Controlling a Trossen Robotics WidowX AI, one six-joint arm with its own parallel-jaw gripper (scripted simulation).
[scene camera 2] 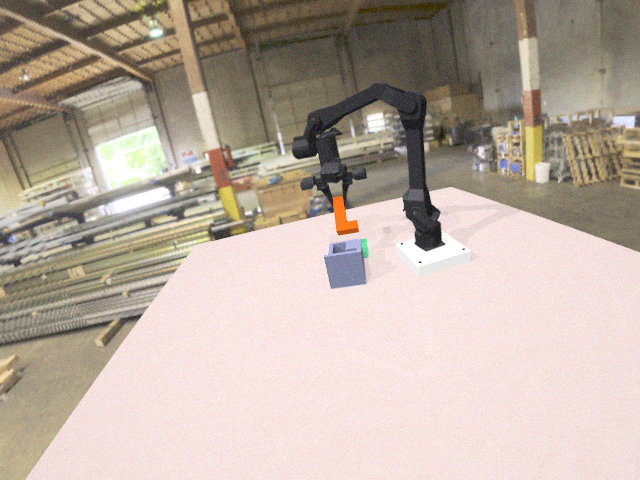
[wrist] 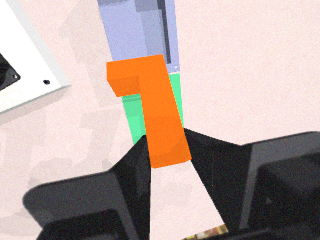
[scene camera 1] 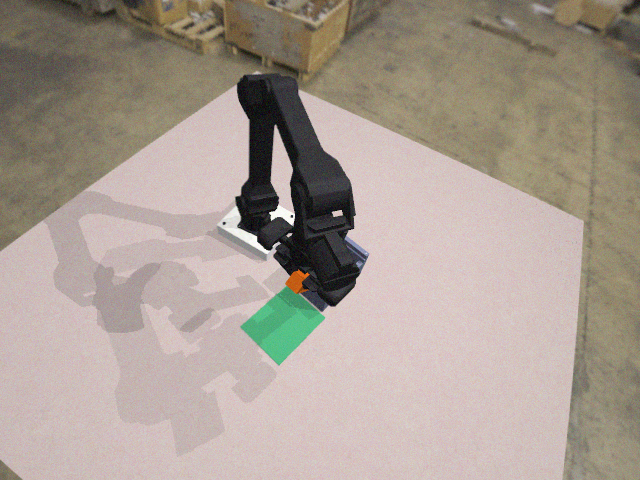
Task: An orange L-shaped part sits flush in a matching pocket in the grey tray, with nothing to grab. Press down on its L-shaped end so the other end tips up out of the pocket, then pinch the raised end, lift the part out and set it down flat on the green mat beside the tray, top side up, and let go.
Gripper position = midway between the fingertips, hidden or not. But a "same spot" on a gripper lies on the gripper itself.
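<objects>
You can see my gripper in scene camera 1 (300, 282), and it's there in the wrist view and in scene camera 2 too. For my gripper, (wrist: 260, 182) and (scene camera 2: 325, 185) are the same spot.
</objects>
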